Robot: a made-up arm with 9 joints. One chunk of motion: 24 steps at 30 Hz.
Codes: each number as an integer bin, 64 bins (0 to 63) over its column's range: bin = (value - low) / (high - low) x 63, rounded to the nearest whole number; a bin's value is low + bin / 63 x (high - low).
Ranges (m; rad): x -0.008..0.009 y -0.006..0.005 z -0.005..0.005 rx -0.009..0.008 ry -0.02..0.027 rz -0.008..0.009
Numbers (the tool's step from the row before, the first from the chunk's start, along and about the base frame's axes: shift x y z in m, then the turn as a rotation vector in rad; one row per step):
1: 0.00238 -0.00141 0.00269 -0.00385 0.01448 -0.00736
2: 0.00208 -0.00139 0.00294 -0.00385 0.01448 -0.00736
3: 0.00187 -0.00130 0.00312 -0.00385 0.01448 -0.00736
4: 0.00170 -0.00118 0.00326 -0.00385 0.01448 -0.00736
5: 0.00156 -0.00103 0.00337 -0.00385 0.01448 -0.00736
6: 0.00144 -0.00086 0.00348 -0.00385 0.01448 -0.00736
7: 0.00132 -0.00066 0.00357 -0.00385 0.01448 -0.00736
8: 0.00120 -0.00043 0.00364 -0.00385 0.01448 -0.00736
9: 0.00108 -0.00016 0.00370 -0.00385 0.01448 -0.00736
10: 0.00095 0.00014 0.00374 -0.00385 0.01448 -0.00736
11: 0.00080 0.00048 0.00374 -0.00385 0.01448 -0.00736
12: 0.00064 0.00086 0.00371 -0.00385 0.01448 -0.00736
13: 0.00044 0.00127 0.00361 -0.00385 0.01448 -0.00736
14: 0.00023 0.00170 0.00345 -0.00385 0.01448 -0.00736
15: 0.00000 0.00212 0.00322 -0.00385 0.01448 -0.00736
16: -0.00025 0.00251 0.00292 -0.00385 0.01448 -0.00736
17: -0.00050 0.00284 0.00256 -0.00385 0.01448 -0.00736
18: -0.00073 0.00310 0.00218 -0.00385 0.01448 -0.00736
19: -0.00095 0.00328 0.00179 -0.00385 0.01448 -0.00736
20: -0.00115 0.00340 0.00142 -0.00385 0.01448 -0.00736
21: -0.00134 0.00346 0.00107 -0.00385 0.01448 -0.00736
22: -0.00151 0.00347 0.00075 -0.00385 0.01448 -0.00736
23: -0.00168 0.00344 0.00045 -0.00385 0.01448 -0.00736
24: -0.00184 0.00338 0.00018 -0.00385 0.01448 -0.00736
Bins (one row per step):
1: 38 26 48 19 46 2
2: 37 26 50 19 46 2
3: 37 27 51 19 46 2
4: 36 28 52 19 46 2
5: 35 28 53 19 46 2
6: 35 29 53 19 46 2
7: 35 31 54 19 46 2
8: 34 32 54 19 46 2
9: 34 33 55 19 46 2
10: 33 35 55 19 46 2
11: 33 37 55 19 46 2
12: 32 39 55 19 46 2
13: 31 42 54 19 46 2
14: 30 44 53 19 46 2
15: 30 47 52 19 46 2
16: 29 49 50 19 46 2
17: 28 51 48 19 46 2
18: 27 52 45 19 46 2
19: 26 53 43 19 46 2
20: 25 54 40 19 46 2
21: 25 54 38 19 46 2
22: 24 54 36 19 46 2
23: 23 54 34 19 46 2
24: 23 54 33 19 46 2

